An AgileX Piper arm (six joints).
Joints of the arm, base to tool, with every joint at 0 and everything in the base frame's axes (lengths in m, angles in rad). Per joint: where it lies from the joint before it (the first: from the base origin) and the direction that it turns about. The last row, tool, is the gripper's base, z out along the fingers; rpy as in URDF.
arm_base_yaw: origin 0 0 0.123 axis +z
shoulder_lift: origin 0 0 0 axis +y
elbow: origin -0.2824 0 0.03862 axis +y
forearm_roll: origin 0.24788 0 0.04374 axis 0.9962 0 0.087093
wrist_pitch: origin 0 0 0 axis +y
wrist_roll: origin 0.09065 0 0.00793 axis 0.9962 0 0.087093
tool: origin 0 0 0 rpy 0 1.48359 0
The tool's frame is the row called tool.
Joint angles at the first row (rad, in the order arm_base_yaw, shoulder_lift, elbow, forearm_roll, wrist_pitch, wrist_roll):
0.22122, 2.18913, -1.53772, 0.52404, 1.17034, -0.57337
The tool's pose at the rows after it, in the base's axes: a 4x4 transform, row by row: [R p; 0 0 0 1], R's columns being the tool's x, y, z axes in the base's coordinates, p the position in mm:
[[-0.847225, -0.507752, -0.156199, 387.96], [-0.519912, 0.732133, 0.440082, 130.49], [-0.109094, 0.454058, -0.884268, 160.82], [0, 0, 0, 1]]
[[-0.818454, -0.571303, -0.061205, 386.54], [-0.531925, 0.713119, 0.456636, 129.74], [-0.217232, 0.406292, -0.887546, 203.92], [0, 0, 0, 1]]
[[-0.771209, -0.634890, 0.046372, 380.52], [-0.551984, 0.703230, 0.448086, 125.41], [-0.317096, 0.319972, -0.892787, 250.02], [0, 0, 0, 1]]
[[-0.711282, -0.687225, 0.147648, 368.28], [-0.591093, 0.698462, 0.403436, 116.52], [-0.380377, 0.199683, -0.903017, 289.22], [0, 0, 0, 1]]
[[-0.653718, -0.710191, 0.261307, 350.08], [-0.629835, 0.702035, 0.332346, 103.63], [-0.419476, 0.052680, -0.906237, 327.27], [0, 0, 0, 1]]
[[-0.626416, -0.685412, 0.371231, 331.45], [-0.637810, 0.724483, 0.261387, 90.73], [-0.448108, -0.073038, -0.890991, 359.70], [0, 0, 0, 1]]
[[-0.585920, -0.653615, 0.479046, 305.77], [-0.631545, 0.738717, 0.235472, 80.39], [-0.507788, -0.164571, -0.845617, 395.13], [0, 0, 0, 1]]
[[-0.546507, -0.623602, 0.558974, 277.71], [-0.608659, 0.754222, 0.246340, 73.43], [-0.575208, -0.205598, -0.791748, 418.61], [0, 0, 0, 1]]
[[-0.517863, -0.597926, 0.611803, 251.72], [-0.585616, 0.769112, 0.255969, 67.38], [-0.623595, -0.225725, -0.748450, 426.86], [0, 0, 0, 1]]
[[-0.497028, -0.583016, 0.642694, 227.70], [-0.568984, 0.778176, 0.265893, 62.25], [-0.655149, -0.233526, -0.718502, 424.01], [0, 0, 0, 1]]
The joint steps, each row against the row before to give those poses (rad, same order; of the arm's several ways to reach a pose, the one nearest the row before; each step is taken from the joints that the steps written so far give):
-0.00001, -0.06270, -0.00003, -0.00001, 0.01485, -0.01182
0.00002, -0.09070, -0.02731, -0.00745, 0.00702, -0.01368
0.00001, -0.09775, -0.03282, -0.04069, 0.00777, -0.00647
-0.00001, -0.09789, -0.01366, -0.07878, 0.00527, -0.01142
0.00000, -0.10924, -0.00069, -0.10744, 0.00138, 0.00031
-0.00001, -0.09702, 0.00003, -0.10253, -0.00437, 0.03362
0.00000, -0.10899, 0.00001, -0.05292, -0.00433, 0.01995
-0.00001, -0.10834, 0.03569, -0.00621, -0.02499, 0.01554
-0.00001, -0.10295, 0.07608, 0.00001, -0.04233, 0.01364
0.00001, -0.09899, 0.10231, 0.00638, -0.04710, 0.00457

